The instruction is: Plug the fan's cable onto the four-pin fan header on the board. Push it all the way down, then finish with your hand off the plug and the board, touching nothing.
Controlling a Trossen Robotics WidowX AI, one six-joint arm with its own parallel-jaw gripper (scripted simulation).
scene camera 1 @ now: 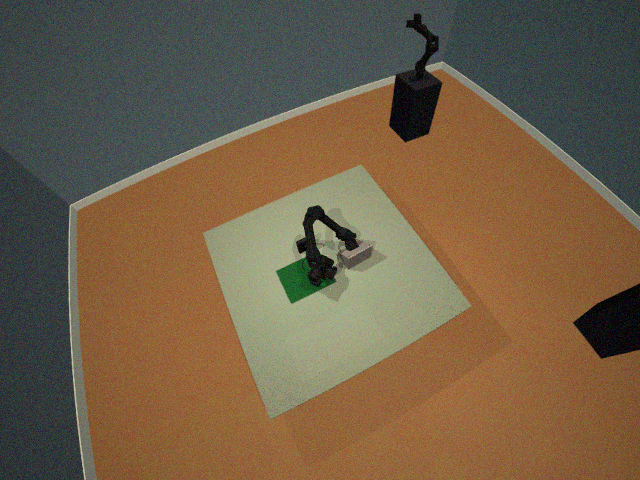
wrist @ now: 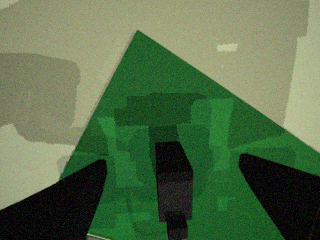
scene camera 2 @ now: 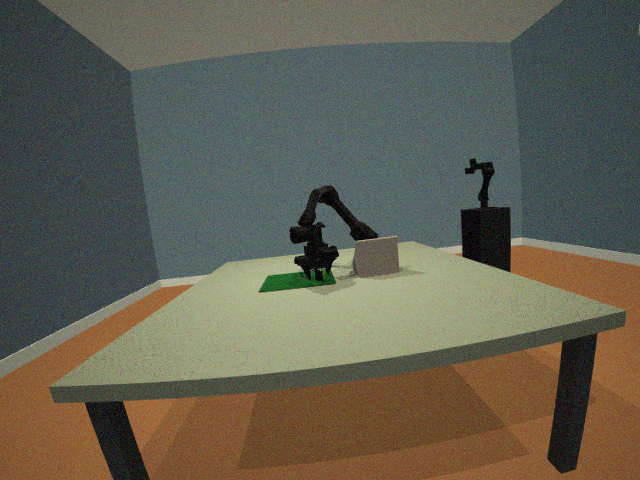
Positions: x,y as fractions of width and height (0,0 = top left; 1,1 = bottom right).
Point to a green board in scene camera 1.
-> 0.46,0.58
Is my gripper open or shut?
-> Open.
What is my gripper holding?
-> Nothing.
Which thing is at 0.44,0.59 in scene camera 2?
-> A green board.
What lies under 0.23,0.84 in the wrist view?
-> My gripper.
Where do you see a green board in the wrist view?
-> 0.48,0.40
